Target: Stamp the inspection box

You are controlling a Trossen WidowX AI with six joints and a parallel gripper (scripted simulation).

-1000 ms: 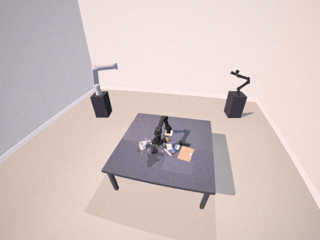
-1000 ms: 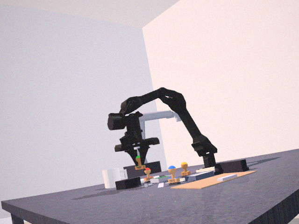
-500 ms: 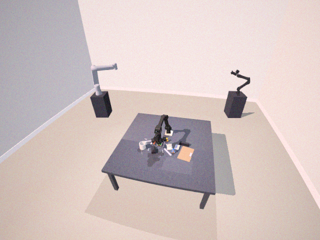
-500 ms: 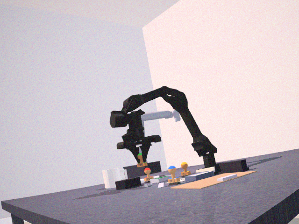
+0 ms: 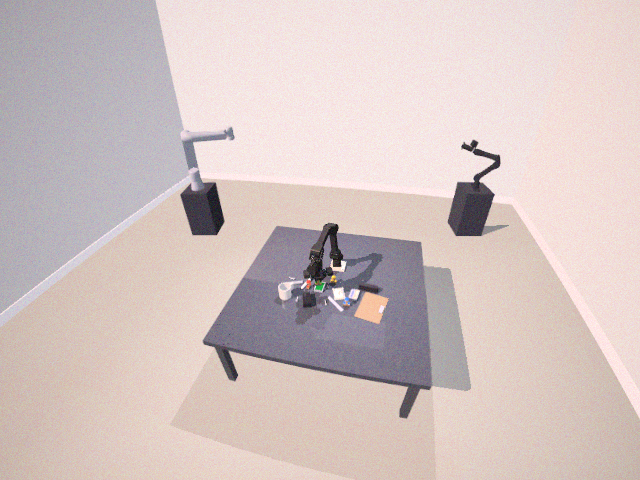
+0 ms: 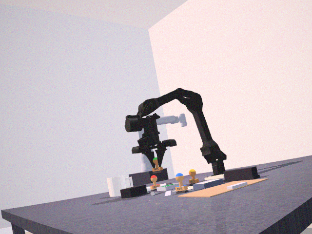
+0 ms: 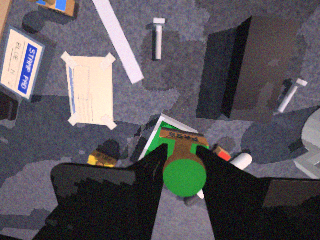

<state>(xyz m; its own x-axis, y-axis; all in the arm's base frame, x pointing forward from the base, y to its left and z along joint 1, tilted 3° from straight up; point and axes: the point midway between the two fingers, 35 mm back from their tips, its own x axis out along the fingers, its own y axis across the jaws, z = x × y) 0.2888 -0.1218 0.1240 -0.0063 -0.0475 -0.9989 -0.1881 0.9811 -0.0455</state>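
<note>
Now: gripper tip 9 cm above the green ink pad, 5 cm past it and 1 cm to the right of it. The rest, counted from my gripper tip: black box 8 cm to the right, 8 cm below, 8 cm ahead; then green-knobbed PASS stamp right at my gripper tip; then red-knobbed stamp 8 cm below, 7 cm to the right, 5 cm behind.
</note>
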